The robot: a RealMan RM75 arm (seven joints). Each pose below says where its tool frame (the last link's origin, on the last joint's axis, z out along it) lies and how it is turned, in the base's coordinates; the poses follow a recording.
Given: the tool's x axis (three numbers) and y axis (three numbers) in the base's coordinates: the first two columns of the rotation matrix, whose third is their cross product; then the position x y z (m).
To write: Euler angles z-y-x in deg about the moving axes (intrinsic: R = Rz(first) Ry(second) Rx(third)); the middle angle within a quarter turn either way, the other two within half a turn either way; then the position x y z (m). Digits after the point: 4 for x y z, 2 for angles.
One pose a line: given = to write
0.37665 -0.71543 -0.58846 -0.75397 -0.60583 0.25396 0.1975 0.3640 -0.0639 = -62.23 36.05 161.69 0.1975 0.3640 -0.0639
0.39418 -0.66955 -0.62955 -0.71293 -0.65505 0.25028 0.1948 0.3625 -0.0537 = -59.51 39.02 161.21 0.1948 0.3625 -0.0537
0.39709 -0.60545 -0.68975 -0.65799 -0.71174 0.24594 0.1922 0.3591 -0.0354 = -56.74 43.61 160.14 0.1922 0.3591 -0.0354
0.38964 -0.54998 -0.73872 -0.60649 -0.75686 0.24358 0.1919 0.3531 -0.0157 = -54.68 47.62 158.81 0.1919 0.3531 -0.0157
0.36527 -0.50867 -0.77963 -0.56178 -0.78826 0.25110 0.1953 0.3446 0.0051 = -54.32 51.23 156.36 0.1953 0.3446 0.0051
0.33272 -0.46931 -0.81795 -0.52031 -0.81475 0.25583 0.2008 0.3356 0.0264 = -54.67 54.88 153.60 0.2008 0.3356 0.0264
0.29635 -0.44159 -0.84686 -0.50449 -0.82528 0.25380 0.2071 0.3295 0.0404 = -56.13 57.87 151.50 0.2071 0.3295 0.0404
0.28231 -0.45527 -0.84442 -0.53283 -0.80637 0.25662 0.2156 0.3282 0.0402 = -58.20 57.61 151.38 0.2156 0.3282 0.0402
